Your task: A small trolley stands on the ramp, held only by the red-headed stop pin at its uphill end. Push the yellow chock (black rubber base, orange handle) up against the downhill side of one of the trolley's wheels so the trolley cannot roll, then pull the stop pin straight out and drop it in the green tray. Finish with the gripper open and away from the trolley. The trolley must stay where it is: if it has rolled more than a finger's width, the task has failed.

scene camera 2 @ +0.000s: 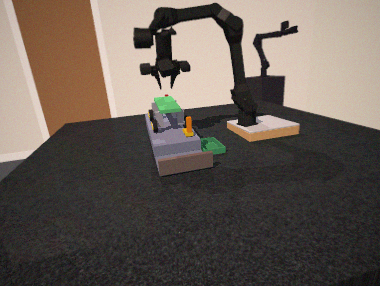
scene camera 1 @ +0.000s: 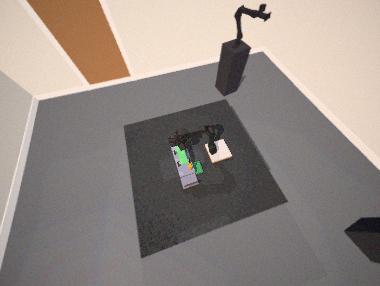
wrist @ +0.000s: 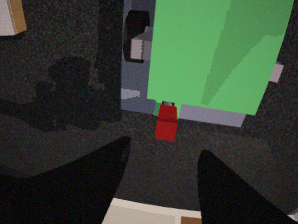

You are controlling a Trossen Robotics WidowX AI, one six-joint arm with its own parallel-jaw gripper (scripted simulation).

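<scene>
I can see my gripper point(scene camera 2: 166, 89), and it is visible in the wrist view point(wrist: 165, 150) too. There is a trolley point(scene camera 2: 167, 104), which also appears in the wrist view point(wrist: 224, 62), and there is a red-headed stop pin point(wrist: 167, 121). Scene camera 1 does not show that pin, since it is hidden there by my gripper.
</scene>
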